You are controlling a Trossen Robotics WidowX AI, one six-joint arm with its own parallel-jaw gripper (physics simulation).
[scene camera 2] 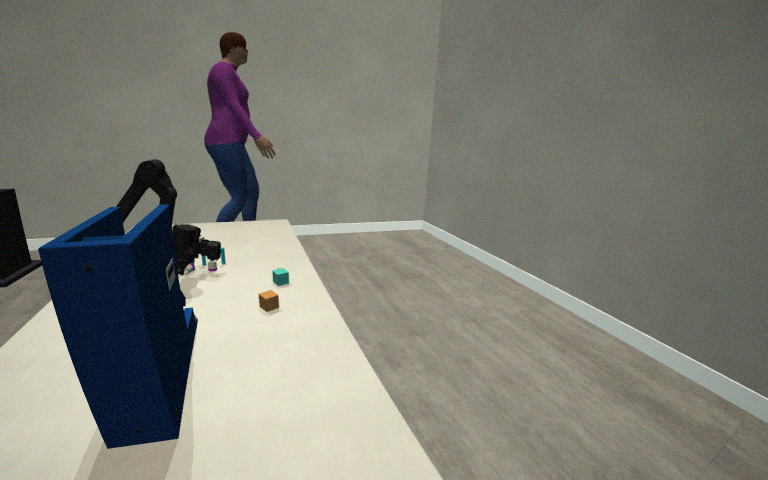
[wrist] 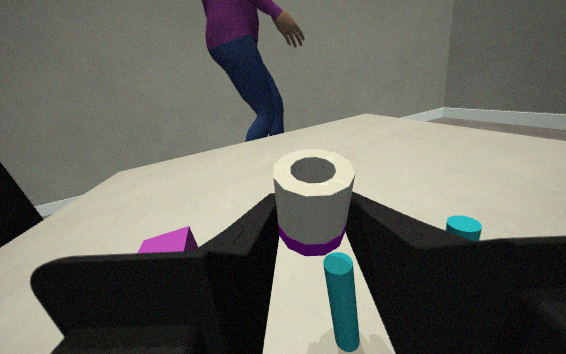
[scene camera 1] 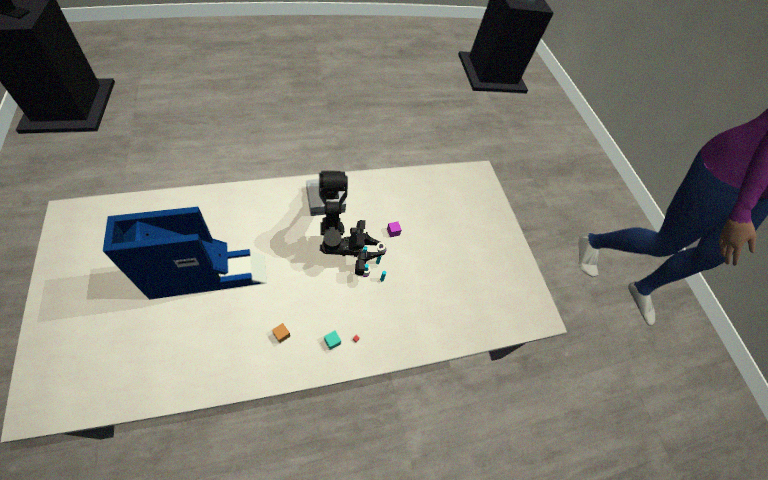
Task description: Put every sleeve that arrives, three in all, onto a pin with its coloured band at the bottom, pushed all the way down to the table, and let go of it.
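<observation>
My gripper (scene camera 1: 380, 248) (wrist: 308, 200) is shut on a pale sleeve (scene camera 1: 381, 246) (wrist: 312, 210), held upright with its purple band at the bottom. In the wrist view a bare teal pin (scene camera 1: 378, 259) (wrist: 342, 305) stands between the fingers on the camera's side of the sleeve, with its top below the sleeve's band. Another bare pin (scene camera 1: 383, 276) (wrist: 464, 229) stands to the right, partly behind the right finger. A second sleeve (scene camera 1: 366, 271) (scene camera 2: 212, 264) sits low around a pin, purple band down. A further teal pin (scene camera 1: 365, 249) shows beside the fingers; its base is hidden.
A magenta cube (scene camera 1: 394, 229) (wrist: 167, 243) lies behind the pins. A blue dispenser (scene camera 1: 164, 268) (scene camera 2: 113, 339) with a chute stands at the left. Orange (scene camera 1: 280, 332) (scene camera 2: 269, 301), teal (scene camera 1: 332, 339) (scene camera 2: 280, 276) and small red (scene camera 1: 356, 338) cubes lie toward the front edge. A person (scene camera 2: 226, 101) stands beyond the table.
</observation>
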